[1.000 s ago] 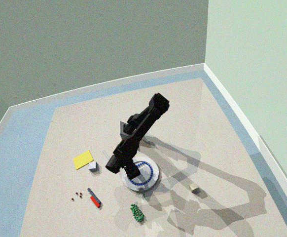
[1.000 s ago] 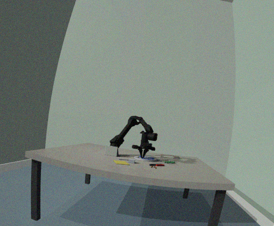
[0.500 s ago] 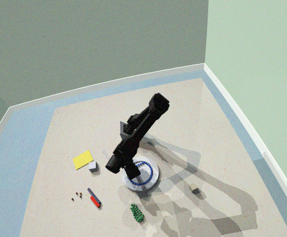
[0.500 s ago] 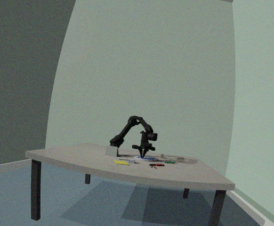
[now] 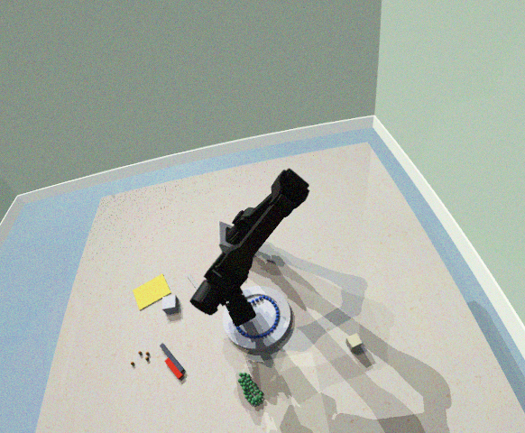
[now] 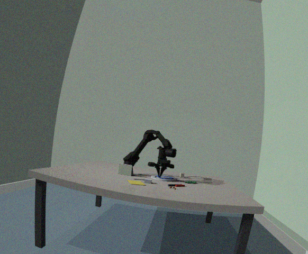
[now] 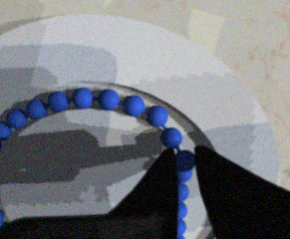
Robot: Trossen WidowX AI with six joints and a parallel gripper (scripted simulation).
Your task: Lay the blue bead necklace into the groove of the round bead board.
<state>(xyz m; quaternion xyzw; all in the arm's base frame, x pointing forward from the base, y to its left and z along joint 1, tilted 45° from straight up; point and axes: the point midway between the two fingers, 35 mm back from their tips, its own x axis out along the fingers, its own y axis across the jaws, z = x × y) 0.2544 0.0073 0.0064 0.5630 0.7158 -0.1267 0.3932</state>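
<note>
My gripper tip is now 3 cm short of the round bead board, 5 cm to the right of it and 1 cm above it. The rest, counted from my gripper tip: white cube 4 cm behind, 22 cm to the right, 1 cm below; grey tool 15 cm ahead, 20 cm to the right, 2 cm below; stick 10 cm behind, 14 cm to the right, 2 cm below.
</note>
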